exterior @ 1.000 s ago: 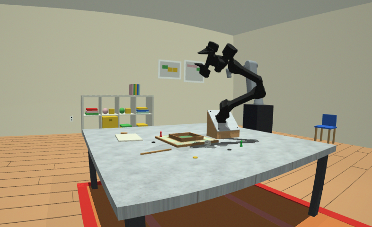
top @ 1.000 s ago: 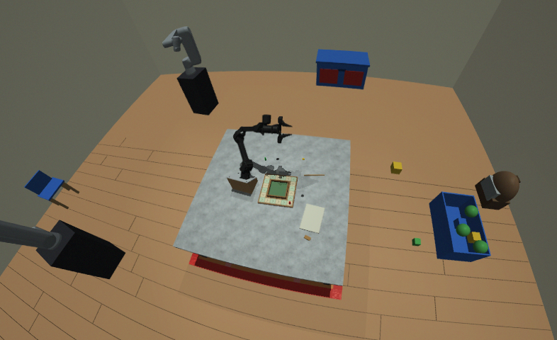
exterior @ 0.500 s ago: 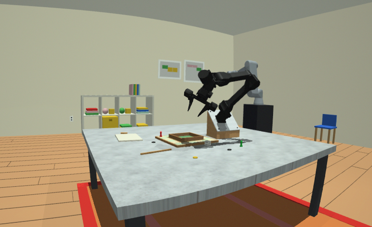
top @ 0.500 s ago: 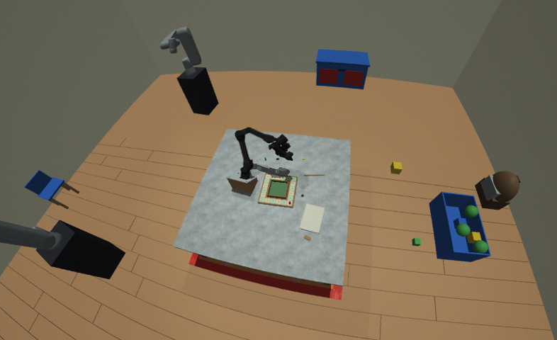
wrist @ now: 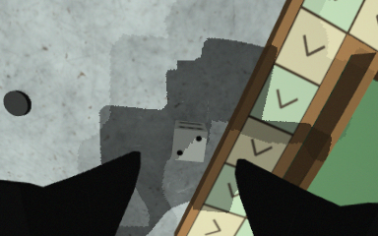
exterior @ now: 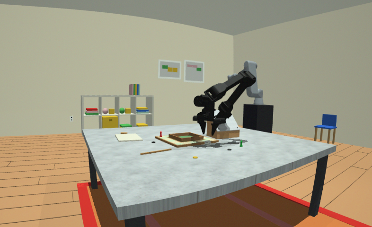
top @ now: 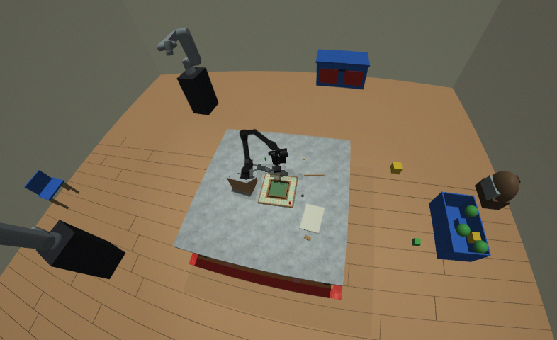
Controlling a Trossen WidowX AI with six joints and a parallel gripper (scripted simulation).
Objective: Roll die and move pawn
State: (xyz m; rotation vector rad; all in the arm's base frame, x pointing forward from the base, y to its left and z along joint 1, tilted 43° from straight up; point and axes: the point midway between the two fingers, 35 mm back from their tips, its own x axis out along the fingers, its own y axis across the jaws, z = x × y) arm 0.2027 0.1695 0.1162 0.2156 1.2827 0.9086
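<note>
Now: gripper tip 5 cm above the white die. From my gripper tip the other things lie so: green tray floor: 17 cm to the right, 6 cm ahead, 5 cm below; then yellow disc: 20 cm to the left, 17 cm ahead, 6 cm below; then green pawn: 16 cm behind, 10 cm to the left, 4 cm below.
</note>
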